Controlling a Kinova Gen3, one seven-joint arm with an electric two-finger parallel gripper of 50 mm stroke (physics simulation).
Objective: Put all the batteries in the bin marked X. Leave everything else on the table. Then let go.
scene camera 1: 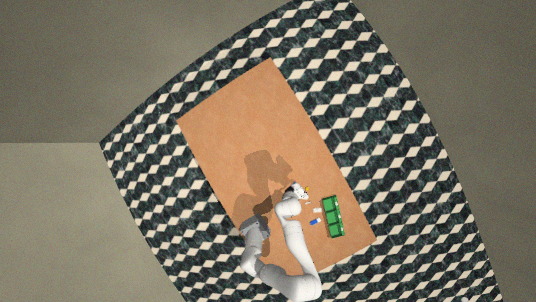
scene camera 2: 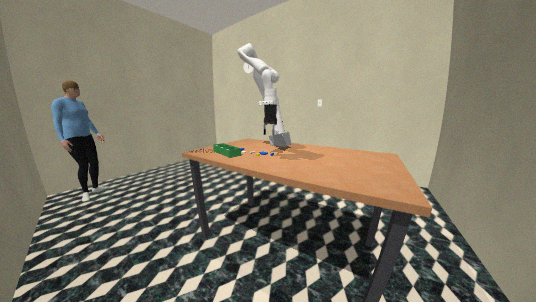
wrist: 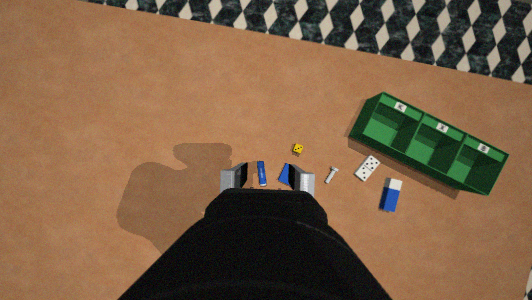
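Seen in the pictures: gripper, fingertip midpoint: (scene camera 2: 268, 134) (wrist: 267, 172); arm's base at its link origin: (scene camera 1: 255, 234) (scene camera 2: 279, 133).
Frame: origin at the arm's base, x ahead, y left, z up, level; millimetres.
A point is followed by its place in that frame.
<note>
A slim blue battery (wrist: 261, 173) @(z -76, x 337, y 122 mm) (scene camera 2: 272, 154) @(z -82, x 353, y 133 mm) lies on the table. In the wrist view it shows between the fingertips, well below them. My gripper (wrist: 267, 172) @(z 40, x 360, y 112 mm) is open and empty, high above the table. The green three-compartment bin box (wrist: 361, 118) @(z -74, x 472, y -57 mm) (scene camera 2: 230, 152) @(z -59, x 509, y -69 mm) stands to the right in the wrist view. Its middle compartment, the bin marked X (wrist: 421, 150) @(z -83, x 428, y -193 mm) (scene camera 1: 332, 216) @(z -83, x 432, y -176 mm), shows no battery on the visible part of its floor; part is shaded. The battery cannot be made out in scene camera 1, near the wrist.
A blue block (wrist: 285, 174) @(z -80, x 341, y 74 mm) is partly hidden by the right finger. A yellow die (wrist: 298, 148) @(z -74, x 397, y 57 mm) (scene camera 1: 307, 189) @(z -74, x 395, y 54 mm), a bolt (wrist: 331, 174) @(z -81, x 354, y -19 mm), a white domino (wrist: 367, 168) @(z -83, x 376, y -90 mm) and a blue-and-white eraser (wrist: 390, 195) @(z -78, x 329, y -140 mm) (scene camera 1: 315, 221) @(z -78, x 330, y -143 mm) lie between it and the bin box. A person (scene camera 2: 74, 120) stands beyond the table.
</note>
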